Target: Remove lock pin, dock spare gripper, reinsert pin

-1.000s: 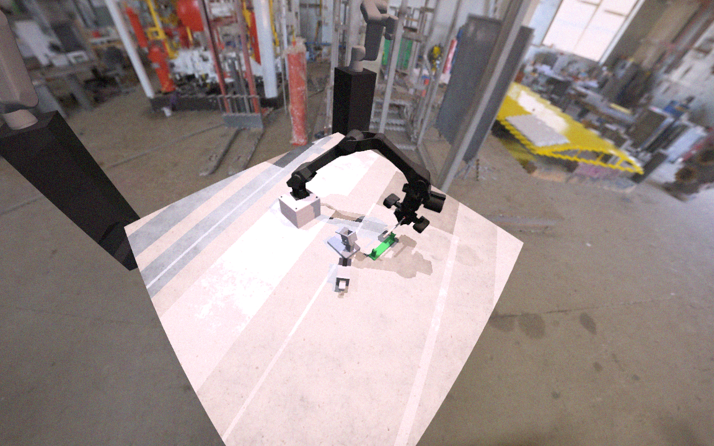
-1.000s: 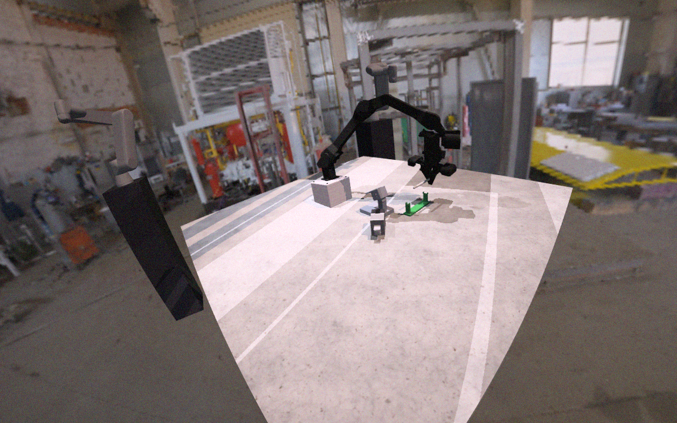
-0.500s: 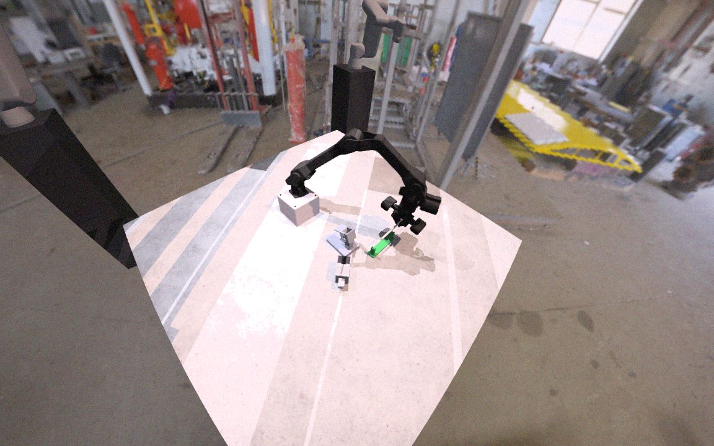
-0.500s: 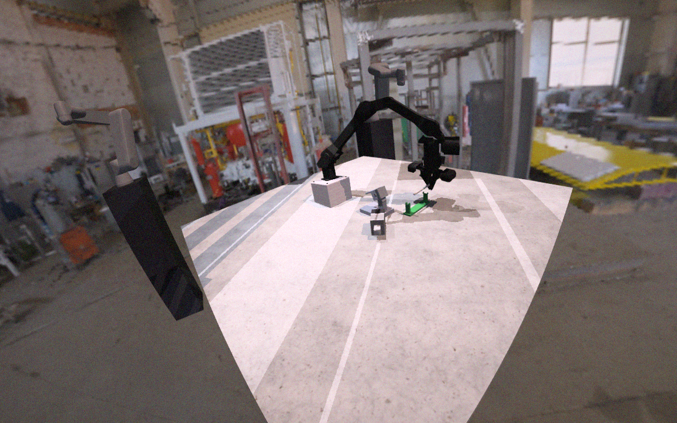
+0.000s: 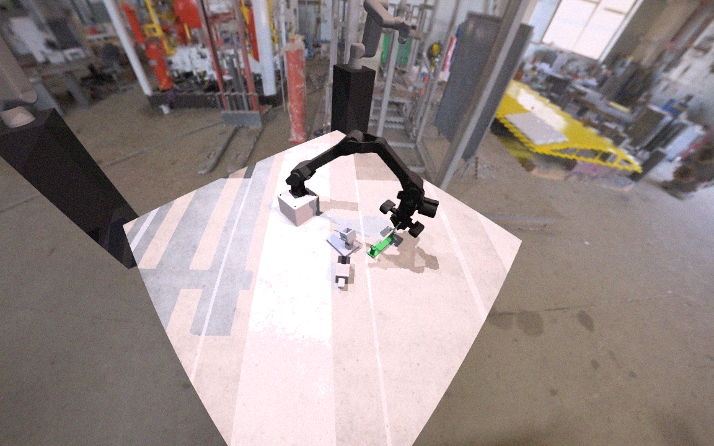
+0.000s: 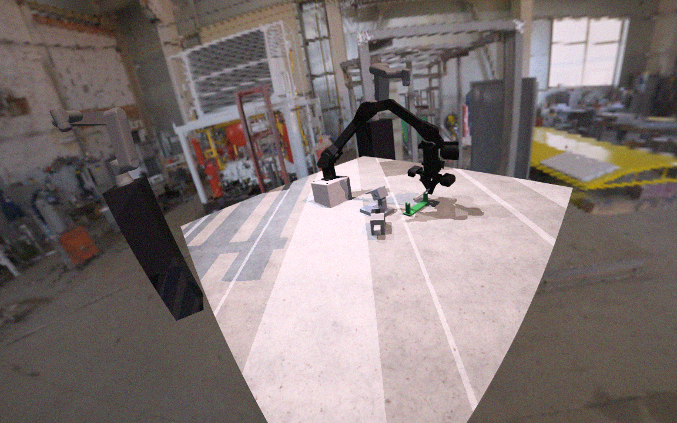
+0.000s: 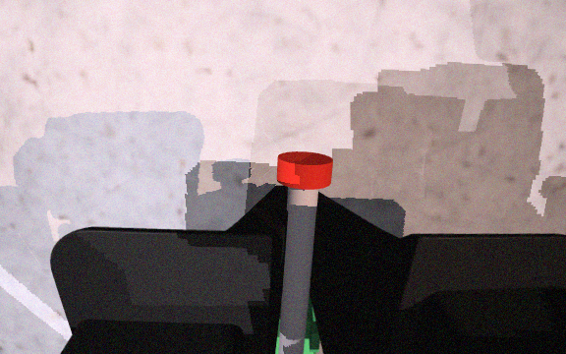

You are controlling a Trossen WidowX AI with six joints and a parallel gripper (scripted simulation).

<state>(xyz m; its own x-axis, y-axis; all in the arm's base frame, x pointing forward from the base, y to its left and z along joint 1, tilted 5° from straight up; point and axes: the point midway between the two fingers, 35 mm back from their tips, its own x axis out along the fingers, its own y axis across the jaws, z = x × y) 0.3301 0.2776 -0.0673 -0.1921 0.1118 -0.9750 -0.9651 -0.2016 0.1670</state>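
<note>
My gripper tip is now 100 mm to the left of the green stand and 20 mm short of it. Also, from my gripper tip: spare gripper (310 mm to the right, 50 mm ahead, 10 mm above); then socket (230 mm to the right, 60 mm behind, 30 mm above).
</note>
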